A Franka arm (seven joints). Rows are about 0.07 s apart.
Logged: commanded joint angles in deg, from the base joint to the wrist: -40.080, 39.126, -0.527, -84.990, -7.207, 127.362, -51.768; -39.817, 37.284, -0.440, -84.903, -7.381, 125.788, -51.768; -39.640, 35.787, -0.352, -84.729, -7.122, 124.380, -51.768; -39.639, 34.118, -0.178, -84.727, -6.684, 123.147, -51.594; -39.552, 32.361, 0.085, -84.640, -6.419, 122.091, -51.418; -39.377, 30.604, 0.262, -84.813, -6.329, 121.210, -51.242; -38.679, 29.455, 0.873, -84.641, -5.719, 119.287, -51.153; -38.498, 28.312, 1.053, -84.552, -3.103, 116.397, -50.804; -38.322, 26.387, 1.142, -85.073, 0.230, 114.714, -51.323; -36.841, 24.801, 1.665, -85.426, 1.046, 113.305, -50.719; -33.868, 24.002, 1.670, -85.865, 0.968, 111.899, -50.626; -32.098, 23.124, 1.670, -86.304, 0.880, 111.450, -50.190; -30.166, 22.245, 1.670, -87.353, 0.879, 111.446, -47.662; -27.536, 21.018, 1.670, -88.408, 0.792, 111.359, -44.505; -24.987, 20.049, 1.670, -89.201, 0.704, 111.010, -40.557; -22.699, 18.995, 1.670, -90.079, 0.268, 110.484, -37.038; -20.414, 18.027, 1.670, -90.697, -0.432, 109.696, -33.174; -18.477, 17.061, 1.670, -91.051, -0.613, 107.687, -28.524; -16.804, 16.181, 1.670, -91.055, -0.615, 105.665, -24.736; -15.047, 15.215, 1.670, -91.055, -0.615, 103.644, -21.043; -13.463, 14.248, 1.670, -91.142, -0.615, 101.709, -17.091; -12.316, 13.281, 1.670, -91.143, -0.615, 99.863, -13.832
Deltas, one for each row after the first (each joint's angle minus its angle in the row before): 0.263, -1.842, 0.087, 0.087, -0.174, -1.574, 0.000; 0.177, -1.497, 0.088, 0.174, 0.259, -1.408, 0.000; 0.001, -1.669, 0.174, 0.002, 0.438, -1.233, 0.174; 0.087, -1.757, 0.263, 0.087, 0.265, -1.056, 0.176; 0.175, -1.757, 0.177, -0.173, 0.090, -0.881, 0.176; 0.698, -1.149, 0.611, 0.172, 0.610, -1.923, 0.089; 0.181, -1.143, 0.180, 0.089, 2.616, -2.890, 0.349; 0.176, -1.925, 0.089, -0.521, 3.333, -1.683, -0.519; 1.481, -1.586, 0.523, -0.353, 0.816, -1.409, 0.604; 2.973, -0.799, 0.005, -0.439, -0.078, -1.406, 0.093; 1.770, -0.878, 0.000, -0.439, -0.088, -0.449, 0.436; 1.932, -0.879, 0.000, -1.049, -0.001, -0.004, 2.528; 2.630, -1.227, 0.000, -1.055, -0.087, -0.087, 3.157; 2.549, -0.969, 0.000, -0.793, -0.088, -0.349, 3.948; 2.288, -1.054, 0.000, -0.878, -0.436, -0.526, 3.519; 2.285, -0.968, 0.000, -0.618, -0.700, -0.788, 3.864; 1.937, -0.966, 0.000, -0.354, -0.181, -2.009, 4.650; 1.673, -0.880, 0.000, -0.004, -0.002, -2.022, 3.788; 1.757, -0.966, 0.000, 0.000, 0.000, -2.021, 3.693; 1.584, -0.967, 0.000, -0.087, 0.000, -1.935, 3.952; 1.147, -0.967, 0.000, -0.001, 0.000, -1.846, 3.259
